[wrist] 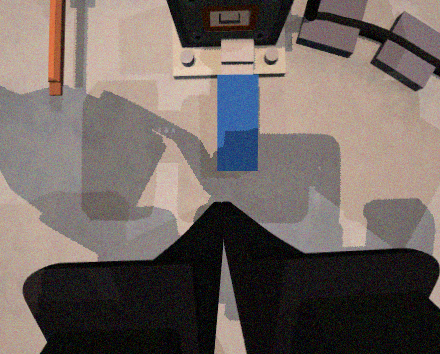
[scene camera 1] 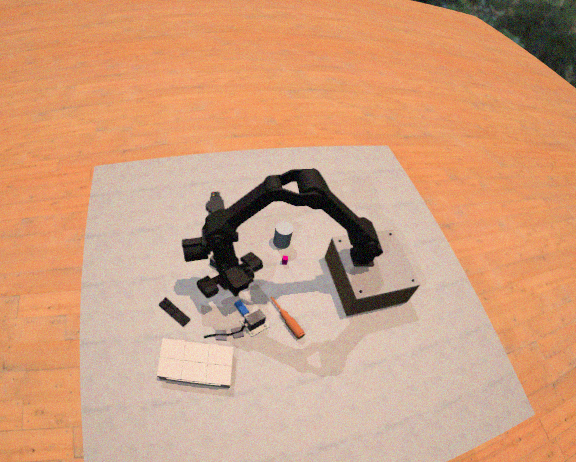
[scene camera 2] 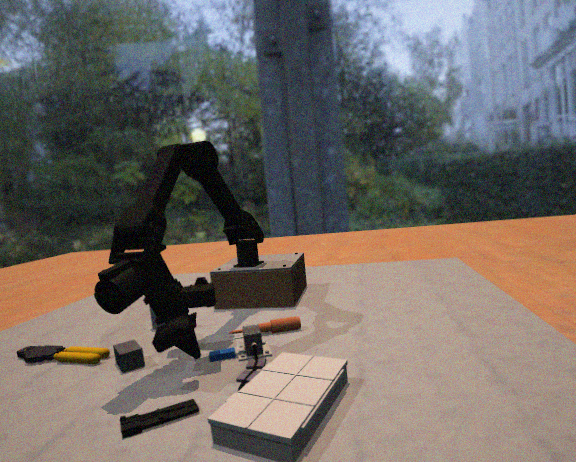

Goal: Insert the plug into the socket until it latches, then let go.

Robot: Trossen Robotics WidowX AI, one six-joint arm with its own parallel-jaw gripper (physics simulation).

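Pixels of known places: gripper, fingertip midpoint: [wrist: 221, 209] [scene camera 1: 235, 295] [scene camera 2: 198, 357]; arm's base, link origin: [scene camera 1: 361, 257] [scene camera 2: 248, 264].
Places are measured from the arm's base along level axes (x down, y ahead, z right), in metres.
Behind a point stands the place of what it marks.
The blue plug [scene camera 1: 241, 307] {y 0.350, x 0.091, z -0.114 m} [scene camera 2: 222, 355] {y 0.357, x 0.095, z -0.119 m} [wrist: 237, 115] {y 0.347, x 0.091, z -0.116 m} lies low in front of the dark socket block [scene camera 1: 255, 319] {y 0.315, x 0.060, z -0.168 m} [scene camera 2: 252, 340] {y 0.337, x 0.071, z -0.172 m} [wrist: 230, 37] {y 0.324, x 0.092, z -0.148 m}. Its pale metal end [wrist: 237, 55] {y 0.331, x 0.092, z -0.142 m} reaches over the white base plate [wrist: 200, 70] {y 0.317, x 0.100, z -0.129 m}, against or under the block's lower edge; exact contact cannot be told. The orange-rimmed socket opening [wrist: 230, 19] {y 0.322, x 0.083, z -0.149 m} shows above the metal end, with the plug outside it. My gripper [scene camera 2: 197, 355] {y 0.365, x 0.099, z -0.072 m} [wrist: 221, 209] {y 0.365, x 0.099, z -0.072 m} is shut and empty, its fingertips together a little behind the plug's rear end and apart from it in the wrist view. The fingertips are hidden in scene camera 1.
An orange screwdriver [scene camera 1: 291, 324] {y 0.215, x 0.079, z -0.174 m} [scene camera 2: 282, 325] {y 0.219, x 0.087, z -0.181 m} [wrist: 56, 45] {y 0.253, x 0.088, z -0.099 m} lies beside the socket. A black cable [wrist: 345, 22] {y 0.369, x 0.098, z -0.190 m} runs over grey blocks. A tiled box [scene camera 1: 196, 362] {y 0.473, x 0.070, z -0.294 m} [scene camera 2: 280, 395] {y 0.500, x 0.070, z -0.294 m}, black bar [scene camera 1: 174, 311] {y 0.541, x 0.095, z -0.133 m} [scene camera 2: 160, 418] {y 0.553, x 0.093, z -0.143 m}, dark cube [scene camera 2: 128, 356] {y 0.431, x 0.077, z 0.030 m}, pliers [scene camera 2: 82, 355] {y 0.433, x 0.086, z 0.150 m}, grey cylinder [scene camera 1: 283, 236] {y 0.220, x 0.043, z 0.107 m} and magenta cube [scene camera 1: 285, 260] {y 0.213, x 0.083, z 0.046 m} stand around.
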